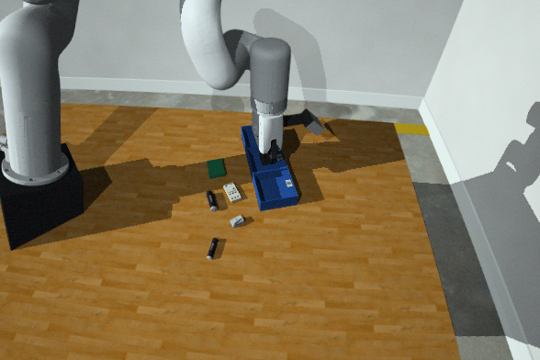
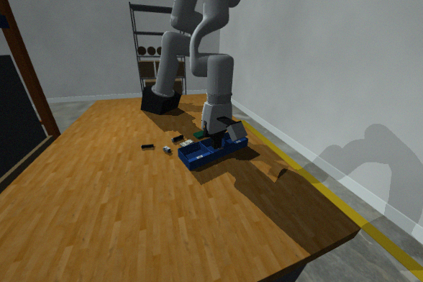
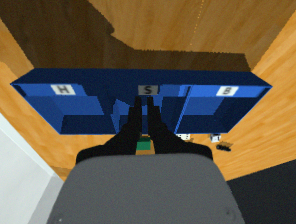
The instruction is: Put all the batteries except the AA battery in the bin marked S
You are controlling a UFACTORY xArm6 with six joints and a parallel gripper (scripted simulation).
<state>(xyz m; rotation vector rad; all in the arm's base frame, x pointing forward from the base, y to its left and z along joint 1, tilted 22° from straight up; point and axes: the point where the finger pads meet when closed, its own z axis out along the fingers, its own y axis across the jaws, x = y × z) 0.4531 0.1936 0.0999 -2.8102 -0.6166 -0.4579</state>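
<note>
Now: hand 20 mm above the long blue bin. From my hand the other things lie so: grey-white block: 170 mm to the right, 30 mm below, 20 mm behind; then white domino: 100 mm to the right, 60 mm behind, 30 mm below; then green block: 120 mm behind, 40 mm to the right, 30 mm below.
</note>
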